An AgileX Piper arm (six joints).
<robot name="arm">
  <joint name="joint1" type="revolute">
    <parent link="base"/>
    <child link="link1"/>
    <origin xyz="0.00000 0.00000 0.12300" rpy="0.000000 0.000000 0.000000"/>
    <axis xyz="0 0 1"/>
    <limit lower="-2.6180" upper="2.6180"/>
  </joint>
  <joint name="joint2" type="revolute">
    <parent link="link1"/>
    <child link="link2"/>
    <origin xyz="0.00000 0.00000 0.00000" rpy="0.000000 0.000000 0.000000"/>
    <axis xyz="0 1 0"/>
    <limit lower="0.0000" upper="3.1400"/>
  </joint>
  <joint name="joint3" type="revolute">
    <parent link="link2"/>
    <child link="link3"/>
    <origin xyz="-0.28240 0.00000 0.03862" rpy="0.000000 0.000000 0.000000"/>
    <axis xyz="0 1 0"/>
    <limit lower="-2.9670" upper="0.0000"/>
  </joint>
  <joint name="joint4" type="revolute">
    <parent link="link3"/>
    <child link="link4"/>
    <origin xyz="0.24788 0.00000 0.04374" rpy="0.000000 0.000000 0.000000"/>
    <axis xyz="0.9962 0 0.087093"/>
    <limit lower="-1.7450" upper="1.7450"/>
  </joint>
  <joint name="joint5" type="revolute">
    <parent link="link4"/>
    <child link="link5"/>
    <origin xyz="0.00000 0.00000 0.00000" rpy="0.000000 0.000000 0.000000"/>
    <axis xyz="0 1 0"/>
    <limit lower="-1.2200" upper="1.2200"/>
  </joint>
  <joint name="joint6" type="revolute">
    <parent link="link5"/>
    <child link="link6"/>
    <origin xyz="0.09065 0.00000 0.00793" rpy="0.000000 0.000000 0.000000"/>
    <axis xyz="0.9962 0 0.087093"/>
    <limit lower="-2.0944" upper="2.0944"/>
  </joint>
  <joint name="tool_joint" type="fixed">
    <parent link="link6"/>
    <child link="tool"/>
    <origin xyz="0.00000 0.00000 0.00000" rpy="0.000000 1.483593 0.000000"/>
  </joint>
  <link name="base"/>
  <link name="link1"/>
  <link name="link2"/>
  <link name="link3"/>
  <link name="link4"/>
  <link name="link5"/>
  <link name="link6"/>
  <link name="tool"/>
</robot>
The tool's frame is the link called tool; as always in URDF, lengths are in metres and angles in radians.
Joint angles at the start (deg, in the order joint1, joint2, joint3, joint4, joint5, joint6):
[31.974 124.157 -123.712 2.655 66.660 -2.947]
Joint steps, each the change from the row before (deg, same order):
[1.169 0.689 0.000 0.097 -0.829 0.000]
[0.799 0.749 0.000 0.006 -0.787 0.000]
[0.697 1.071 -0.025 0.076 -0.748 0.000]
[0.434 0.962 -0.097 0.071 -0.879 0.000]
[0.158 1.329 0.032 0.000 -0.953 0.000]
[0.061 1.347 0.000 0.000 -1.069 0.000]
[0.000 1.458 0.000 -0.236 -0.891 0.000]
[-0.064 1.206 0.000 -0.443 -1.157 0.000]
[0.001 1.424 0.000 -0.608 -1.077 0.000]
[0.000 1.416 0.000 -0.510 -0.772 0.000]
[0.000 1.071 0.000 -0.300 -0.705 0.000]
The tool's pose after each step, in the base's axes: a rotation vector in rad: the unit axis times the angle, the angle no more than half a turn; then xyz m. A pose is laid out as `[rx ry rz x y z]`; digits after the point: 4 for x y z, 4 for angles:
[-0.8166 2.5441 0.2366 0.4035 0.2682 0.2913]
[-0.8335 2.5388 0.2412 0.4024 0.2756 0.2855]
[-0.8495 2.5399 0.2450 0.4023 0.2829 0.2771]
[-0.8580 2.5375 0.2489 0.4033 0.2882 0.2699]
[-0.8625 2.5435 0.2472 0.4063 0.2919 0.2589]
[-0.8640 2.5481 0.2457 0.4097 0.2950 0.2479]
[-0.8672 2.5566 0.2369 0.4134 0.2971 0.2356]
[-0.8674 2.5559 0.2259 0.4173 0.2984 0.2256]
[-0.8721 2.5587 0.2101 0.4210 0.3000 0.2136]
[-0.8785 2.5665 0.1949 0.4240 0.3012 0.2013]
[-0.8823 2.5708 0.1860 0.4262 0.3023 0.1920]

